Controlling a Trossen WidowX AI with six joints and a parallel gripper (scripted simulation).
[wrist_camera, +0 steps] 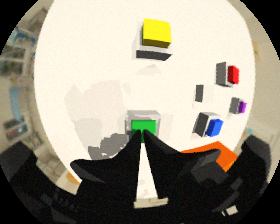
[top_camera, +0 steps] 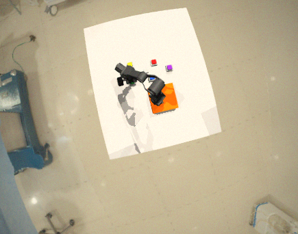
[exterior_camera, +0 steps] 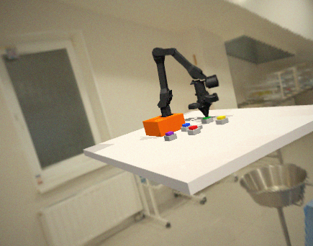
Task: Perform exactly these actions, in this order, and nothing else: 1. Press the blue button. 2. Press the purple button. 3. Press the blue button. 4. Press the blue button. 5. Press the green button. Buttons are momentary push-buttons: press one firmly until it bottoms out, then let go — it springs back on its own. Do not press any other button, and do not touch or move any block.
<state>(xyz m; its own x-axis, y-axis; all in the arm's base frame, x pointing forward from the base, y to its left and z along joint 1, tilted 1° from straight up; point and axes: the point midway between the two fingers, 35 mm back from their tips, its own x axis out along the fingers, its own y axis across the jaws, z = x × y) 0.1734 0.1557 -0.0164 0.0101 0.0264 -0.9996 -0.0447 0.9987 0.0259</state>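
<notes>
The green button is 1 cm below my gripper tip. The rest, counted from my gripper tip: yellow button 13 cm ahead, 1 cm to the right; then small grey block 6 cm ahead, 12 cm to the right, 2 cm below; then blue button 15 cm to the right.
</notes>
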